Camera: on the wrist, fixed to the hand. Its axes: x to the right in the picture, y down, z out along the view.
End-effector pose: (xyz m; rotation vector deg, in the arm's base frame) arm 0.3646 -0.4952 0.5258 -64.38 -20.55 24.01
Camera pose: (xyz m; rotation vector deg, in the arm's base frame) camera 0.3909 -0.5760 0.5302 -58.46 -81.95 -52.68
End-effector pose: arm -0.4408 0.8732 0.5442 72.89 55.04 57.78
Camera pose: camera -0.5146 0.8771 0.5021 0.96 57.52 -5.90
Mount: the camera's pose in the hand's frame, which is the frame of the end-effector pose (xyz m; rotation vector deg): -0.0169 -0.0376 -0.0744 -31.28 -13.91 -85.28
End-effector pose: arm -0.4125 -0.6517 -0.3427 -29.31 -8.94 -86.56
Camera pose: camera -0.4662 -0.6663 -0.4070 62.94 19.69 163.60
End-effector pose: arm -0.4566 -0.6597 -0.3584 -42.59 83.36 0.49
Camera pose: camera -0.5088 -0.7160 -0.3218 -116.74 21.75 -36.39
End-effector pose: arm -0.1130 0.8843 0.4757 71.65 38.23 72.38
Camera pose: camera -0.1729 0.8978 0.4169 11.53 42.29 -0.07
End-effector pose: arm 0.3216 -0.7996 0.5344 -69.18 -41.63 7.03
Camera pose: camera 0.3403 -0.8815 0.5479 -49.83 -101.51 -71.09
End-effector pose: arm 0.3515 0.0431 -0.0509 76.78 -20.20 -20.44
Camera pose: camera 0.3677 0.1085 -0.1028 45.12 34.64 -98.19
